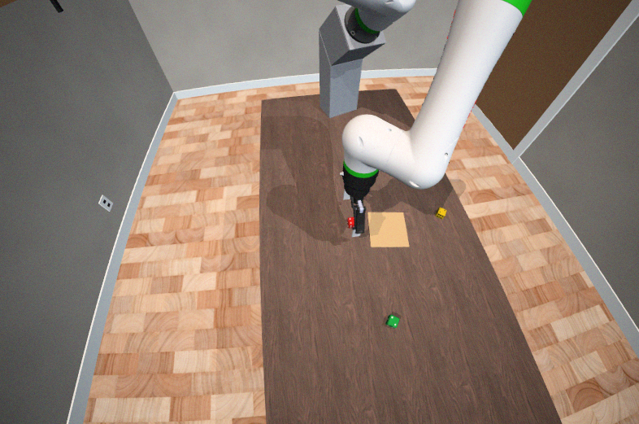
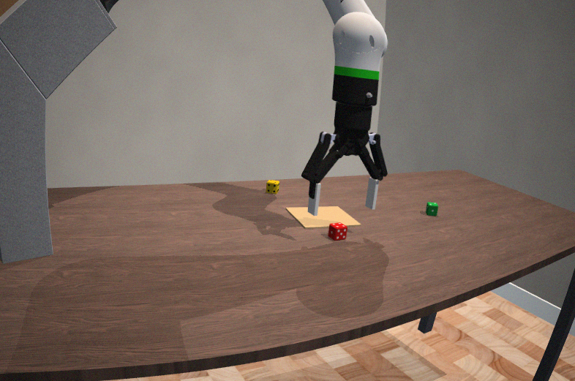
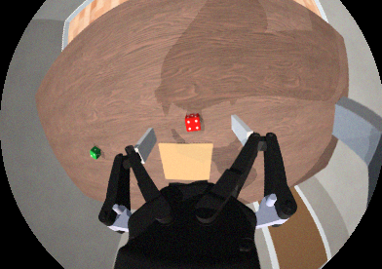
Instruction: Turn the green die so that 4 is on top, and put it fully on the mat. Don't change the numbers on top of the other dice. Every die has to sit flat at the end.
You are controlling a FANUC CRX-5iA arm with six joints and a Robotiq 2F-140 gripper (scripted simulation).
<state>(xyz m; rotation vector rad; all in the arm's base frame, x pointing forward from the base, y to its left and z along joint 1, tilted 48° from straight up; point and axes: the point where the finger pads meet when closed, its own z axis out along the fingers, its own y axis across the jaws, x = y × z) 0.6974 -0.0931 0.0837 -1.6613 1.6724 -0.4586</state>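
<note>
Right now the green die is 34 cm ahead of my hand, 11 cm to the left of it and 6 cm below it. From my hand the other things lie so: tan mat 2 cm ahead, 14 cm to the left, 7 cm below; yellow die 3 cm behind, 36 cm to the left, 6 cm below; red die 1 cm to the left, 6 cm below.
</note>
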